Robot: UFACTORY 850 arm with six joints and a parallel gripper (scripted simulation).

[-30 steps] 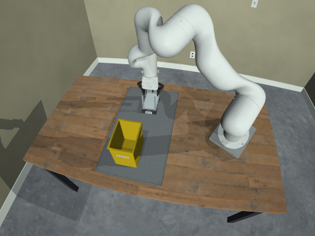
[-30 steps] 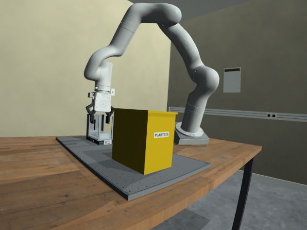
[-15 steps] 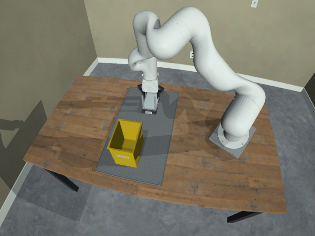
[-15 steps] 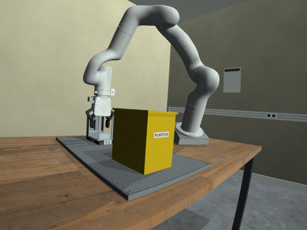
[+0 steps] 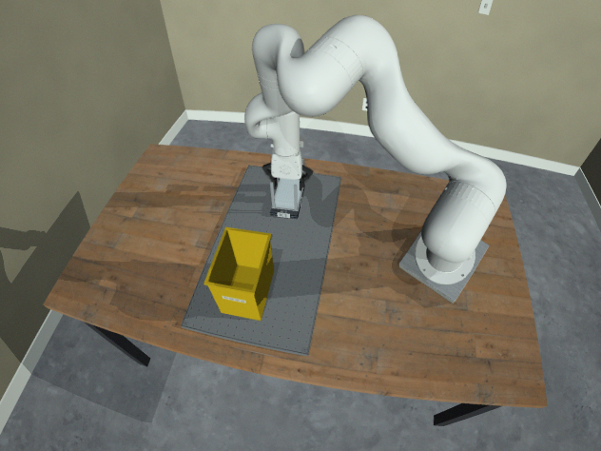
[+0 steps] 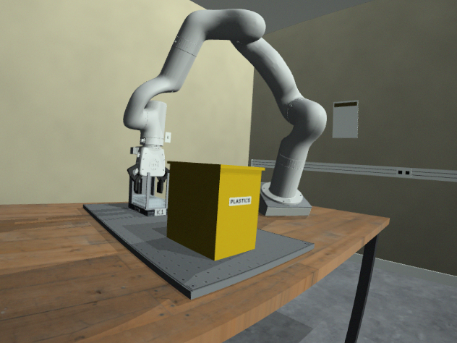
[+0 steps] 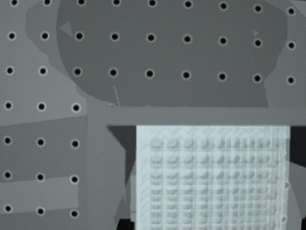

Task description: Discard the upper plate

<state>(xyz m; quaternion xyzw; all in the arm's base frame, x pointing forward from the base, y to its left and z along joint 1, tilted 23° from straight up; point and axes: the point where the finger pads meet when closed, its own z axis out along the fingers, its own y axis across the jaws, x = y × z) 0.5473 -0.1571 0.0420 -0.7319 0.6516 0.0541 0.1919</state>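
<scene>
My gripper is now 3 cm above the white 96-well plate. Also, from my hand: grey rack post (6 cm to the right, 4 cm behind, 1 cm above); plastics bin W1 (39 cm to the left, 2 cm above, 1 cm behind).
</scene>
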